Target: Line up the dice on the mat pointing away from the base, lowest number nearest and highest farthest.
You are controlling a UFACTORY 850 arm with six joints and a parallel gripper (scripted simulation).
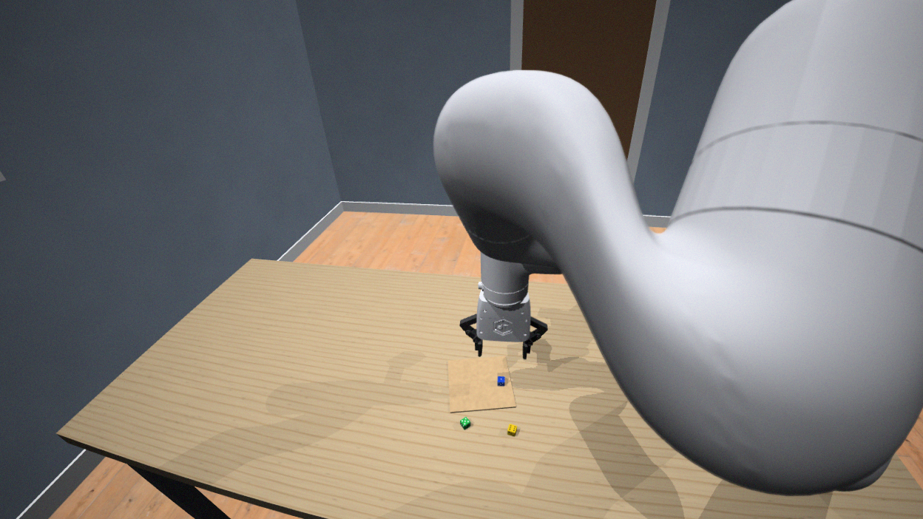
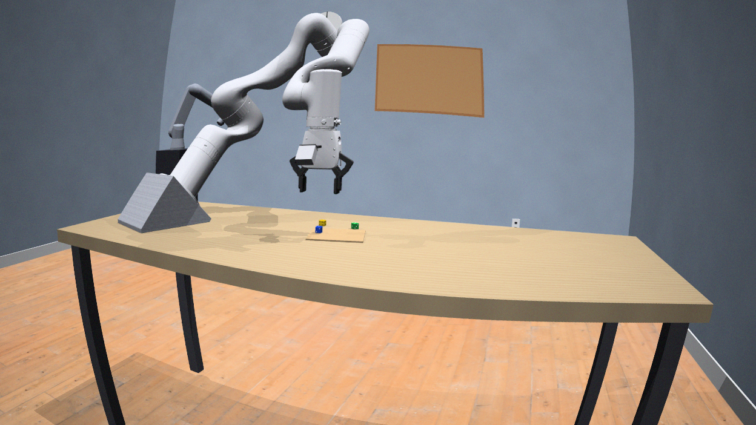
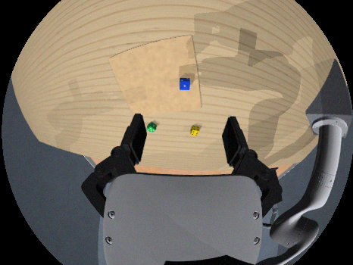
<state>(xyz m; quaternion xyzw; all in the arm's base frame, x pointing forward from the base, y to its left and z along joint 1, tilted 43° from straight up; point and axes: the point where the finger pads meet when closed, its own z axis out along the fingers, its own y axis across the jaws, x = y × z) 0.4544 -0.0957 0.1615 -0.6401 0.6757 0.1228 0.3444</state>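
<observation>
The green die lies 11 cm to the left of my hand, 11 cm below it and 6 cm ahead of it. The rest, counted from my hand: yellow die (11 cm to the left, 11 cm below, 3 cm behind); blue die (10 cm below); tan mat (11 cm below, 5 cm ahead).
</observation>
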